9 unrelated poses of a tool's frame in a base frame.
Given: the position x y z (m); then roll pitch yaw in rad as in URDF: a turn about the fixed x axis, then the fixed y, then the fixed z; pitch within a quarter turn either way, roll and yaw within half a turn.
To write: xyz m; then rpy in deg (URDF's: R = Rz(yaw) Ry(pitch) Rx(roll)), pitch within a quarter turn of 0, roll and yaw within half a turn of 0. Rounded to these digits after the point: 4 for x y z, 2 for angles.
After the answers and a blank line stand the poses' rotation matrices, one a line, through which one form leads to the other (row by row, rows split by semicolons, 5 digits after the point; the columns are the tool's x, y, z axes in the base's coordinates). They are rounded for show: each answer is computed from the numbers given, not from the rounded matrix.
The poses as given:
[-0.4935 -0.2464 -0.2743 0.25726 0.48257 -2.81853]
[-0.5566 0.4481 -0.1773 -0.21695 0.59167 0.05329]
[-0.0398 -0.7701 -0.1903 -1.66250 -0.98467 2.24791]
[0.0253 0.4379 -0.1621 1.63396 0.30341 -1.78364]
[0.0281 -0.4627 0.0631 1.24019 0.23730 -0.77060]
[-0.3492 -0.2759 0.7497 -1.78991 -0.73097 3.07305]
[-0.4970 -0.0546 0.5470 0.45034 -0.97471 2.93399]
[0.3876 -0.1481 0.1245 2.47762 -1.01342 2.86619]
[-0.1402 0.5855 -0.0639 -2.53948 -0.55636 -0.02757]
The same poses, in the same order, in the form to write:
[-0.4935 -0.2464 -0.2743 14.74 27.65 -161.49]
[-0.5566 0.4481 -0.1773 -12.43 33.90 3.05]
[-0.0398 -0.7701 -0.1903 -95.25 -56.42 128.80]
[0.0253 0.4379 -0.1621 93.62 17.38 -102.20]
[0.0281 -0.4627 0.0631 71.06 13.60 -44.15]
[-0.3492 -0.2759 0.7497 -102.55 -41.88 176.07]
[-0.4970 -0.0546 0.5470 25.80 -55.85 168.11]
[0.3876 -0.1481 0.1245 141.96 -58.06 164.22]
[-0.1402 0.5855 -0.0639 -145.50 -31.88 -1.58]

-0.83998 0.19506 -0.50634; -0.28122 -0.95455 0.09879; -0.46406 0.22538 0.85665
0.82883 -0.17190 0.53243; 0.04421 0.96878 0.24396; -0.55775 -0.17866 0.81055
-0.34657 -0.44840 -0.82391; 0.43111 0.70394 -0.56445; 0.83309 -0.55081 -0.05065
-0.20159 -0.12468 -0.97150; -0.93279 -0.27812 0.22925; -0.29878 0.95242 -0.06024
0.69739 0.38565 -0.60409; -0.67705 0.07803 -0.73179; -0.23508 0.91934 0.31552
-0.74278 -0.63521 -0.21162; 0.05099 0.26148 -0.96386; 0.66759 -0.72673 -0.16183
-0.54935 0.16691 0.81875; 0.11571 -0.95521 0.27236; 0.82754 0.24437 0.50544
-0.50903 0.71743 -0.47559; 0.14384 0.61566 0.77478; 0.84865 0.32597 -0.41658
0.84886 0.27627 0.45068; -0.02341 -0.83207 0.55417; 0.52810 -0.48096 -0.69985

